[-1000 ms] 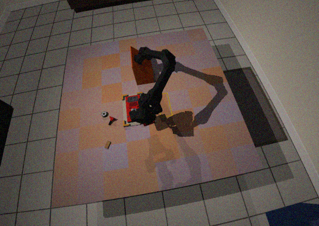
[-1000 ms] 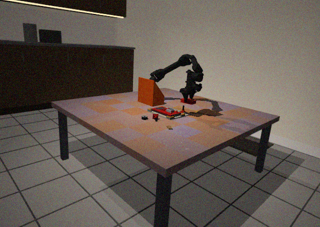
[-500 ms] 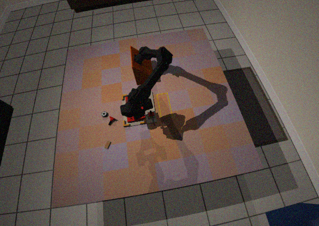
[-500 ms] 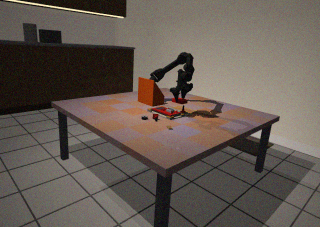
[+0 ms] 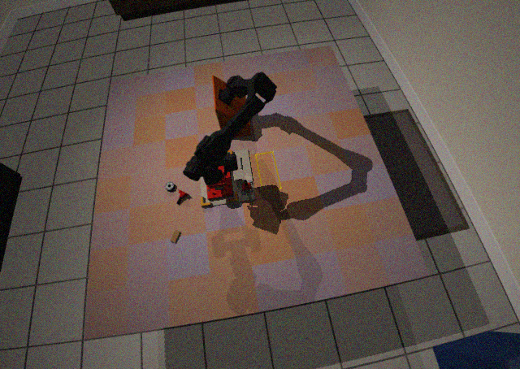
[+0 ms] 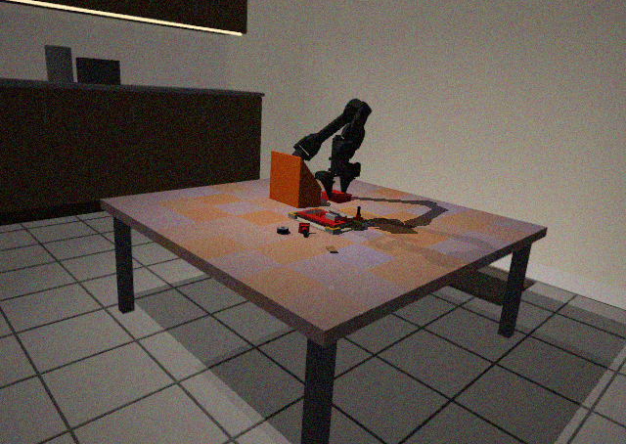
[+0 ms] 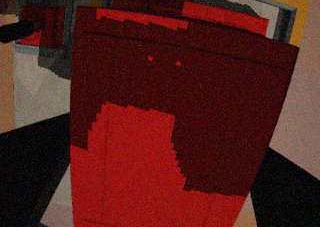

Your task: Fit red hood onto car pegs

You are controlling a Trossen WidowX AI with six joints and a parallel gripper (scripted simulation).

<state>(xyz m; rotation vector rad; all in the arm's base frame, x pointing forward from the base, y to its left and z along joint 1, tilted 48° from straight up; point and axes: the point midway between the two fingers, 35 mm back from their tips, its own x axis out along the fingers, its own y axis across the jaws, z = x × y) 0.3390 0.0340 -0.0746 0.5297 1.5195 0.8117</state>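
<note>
Right now my gripper tip is 4 cm past the light jig plate, 1 cm to the right of it and 10 cm above it. From my gripper tip the other things lie so: tan block: 21 cm ahead, 18 cm to the right, 11 cm below; small wheel: 1 cm behind, 23 cm to the right, 10 cm below; red hood: right at my gripper tip.
</note>
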